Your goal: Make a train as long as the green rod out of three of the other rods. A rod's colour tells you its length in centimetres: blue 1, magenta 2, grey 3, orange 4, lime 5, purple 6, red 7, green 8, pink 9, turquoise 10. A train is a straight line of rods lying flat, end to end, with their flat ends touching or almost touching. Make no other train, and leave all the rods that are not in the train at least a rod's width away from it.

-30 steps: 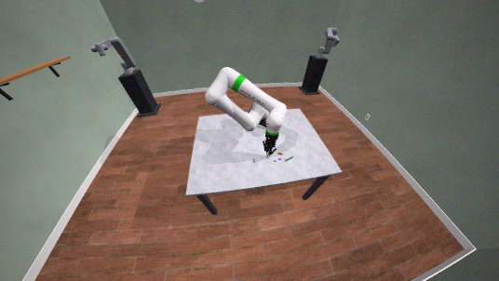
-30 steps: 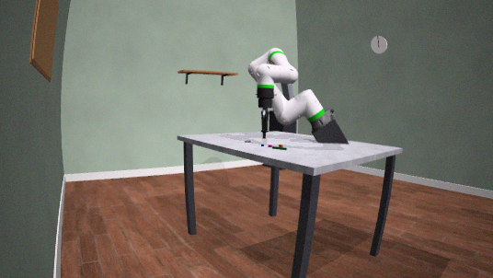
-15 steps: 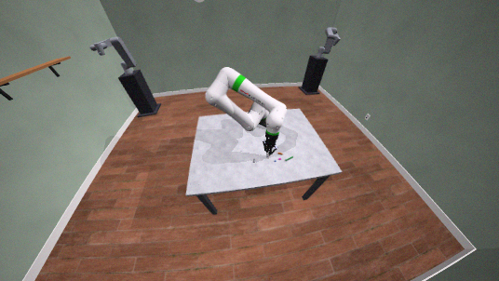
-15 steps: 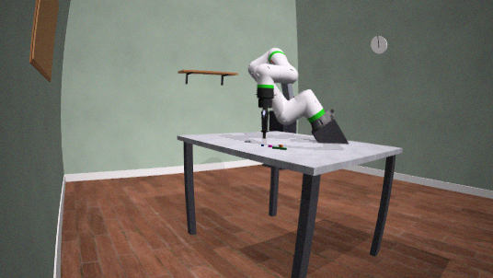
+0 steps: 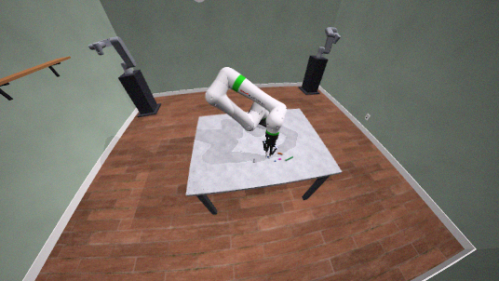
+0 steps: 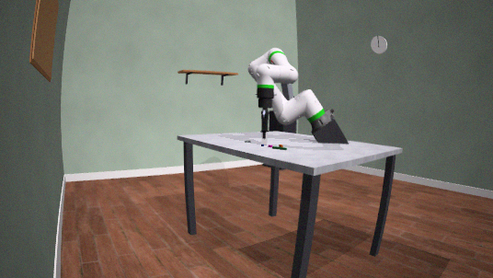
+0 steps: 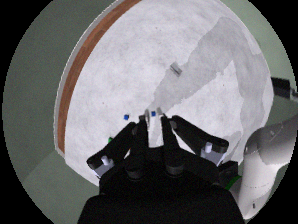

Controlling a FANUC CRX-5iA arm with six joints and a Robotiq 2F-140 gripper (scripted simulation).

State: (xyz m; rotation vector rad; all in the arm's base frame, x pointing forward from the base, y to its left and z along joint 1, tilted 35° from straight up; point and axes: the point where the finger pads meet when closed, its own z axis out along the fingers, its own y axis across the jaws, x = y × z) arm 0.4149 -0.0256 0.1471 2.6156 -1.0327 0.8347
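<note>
Right now the grey rod is 1 cm ahead of my hand, 12 cm to the right of it and 3 cm below it. From my hand the other things lie so: orange rod 1 cm behind, 11 cm to the left, 3 cm below; then green rod 6 cm ahead, 17 cm to the left, 3 cm below; then magenta rod 4 cm ahead, 9 cm to the left, 3 cm below.
</note>
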